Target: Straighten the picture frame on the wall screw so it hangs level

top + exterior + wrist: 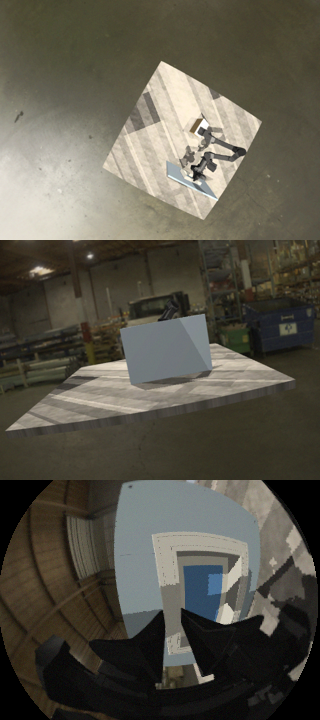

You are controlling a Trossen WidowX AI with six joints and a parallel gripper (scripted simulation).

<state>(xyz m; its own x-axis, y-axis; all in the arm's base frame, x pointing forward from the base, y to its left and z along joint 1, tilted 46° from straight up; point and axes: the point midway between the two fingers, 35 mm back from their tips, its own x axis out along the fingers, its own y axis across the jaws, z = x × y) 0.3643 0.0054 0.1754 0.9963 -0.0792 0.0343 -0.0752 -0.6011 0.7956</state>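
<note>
Now: the picture frame 5 cm below my gripper tip, 1 cm to the right of it and 1 cm ahead of it. The rest, counted from my gripper tip: pale blue wall panel: 8 cm below, 2 cm ahead.
</note>
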